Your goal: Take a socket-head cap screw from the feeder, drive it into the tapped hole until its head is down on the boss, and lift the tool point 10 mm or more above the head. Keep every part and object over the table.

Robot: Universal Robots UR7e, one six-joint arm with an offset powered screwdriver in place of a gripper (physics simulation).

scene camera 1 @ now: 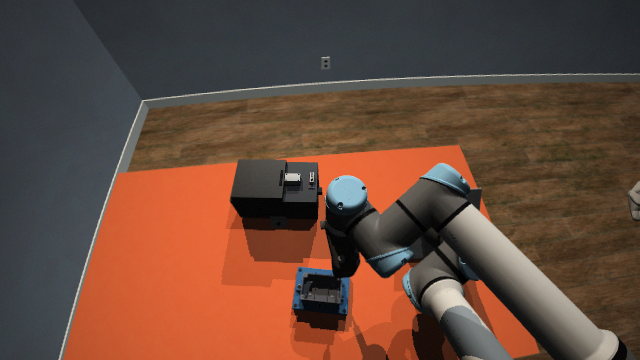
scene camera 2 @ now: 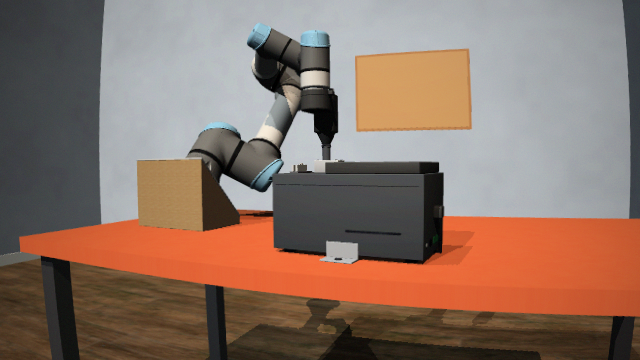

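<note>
The feeder (scene camera 1: 257,180) (scene camera 2: 350,215) is a dark box on the table, with a light block (scene camera 1: 292,178) on its top. A grey open housing (scene camera 1: 321,303) sits on a blue base plate (scene camera 1: 297,299) in scene camera 1; both are hidden behind the feeder in scene camera 2. My screwdriver (scene camera 1: 344,267) (scene camera 2: 326,151) points straight down in scene camera 2, its lower end hidden behind the feeder's top. In scene camera 1 its black body reaches over the housing's back right corner, and the tip is hidden. No screw, tapped hole or boss can be made out at the tool.
The orange table (scene camera 1: 175,225) (scene camera 2: 525,260) carries everything. My arm (scene camera 1: 525,260) (scene camera 2: 280,115) comes in from the right in scene camera 1. A brown wedge-shaped block (scene camera 2: 170,195) stands left of the feeder in scene camera 2. A small light bracket (scene camera 2: 342,250) is at the feeder's foot.
</note>
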